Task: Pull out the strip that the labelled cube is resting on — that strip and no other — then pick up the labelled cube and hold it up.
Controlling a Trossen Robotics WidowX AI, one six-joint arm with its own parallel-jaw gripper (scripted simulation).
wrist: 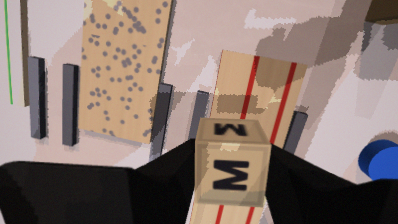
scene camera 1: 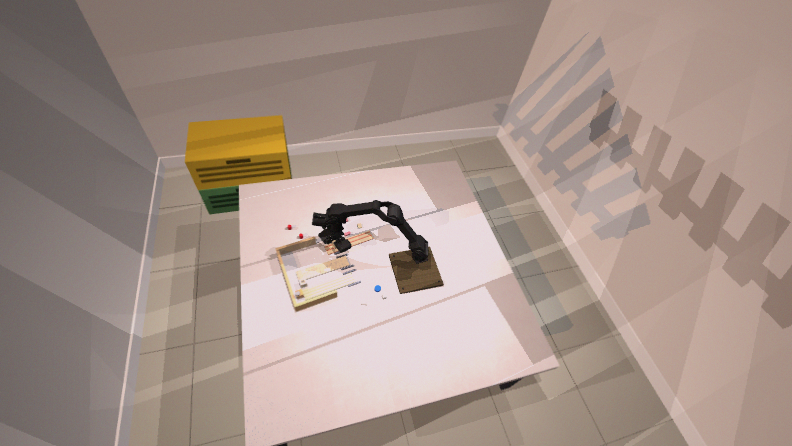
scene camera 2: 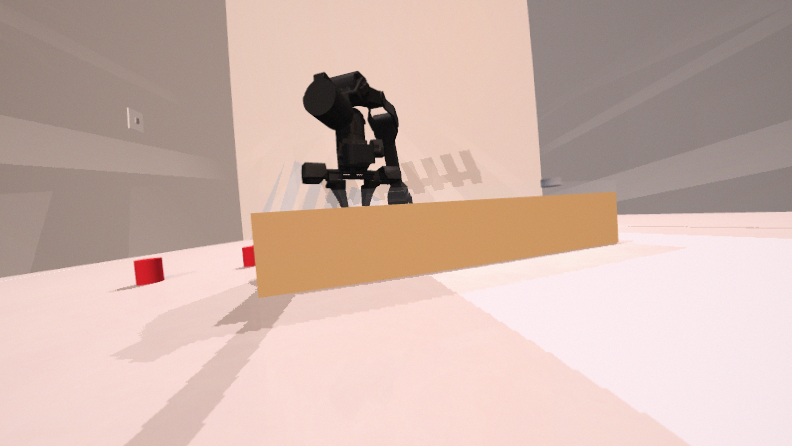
Labels:
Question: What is my gripper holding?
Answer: A labelled cube.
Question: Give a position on a labelled cube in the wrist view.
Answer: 232, 156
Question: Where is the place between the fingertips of my gripper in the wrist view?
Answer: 228, 148

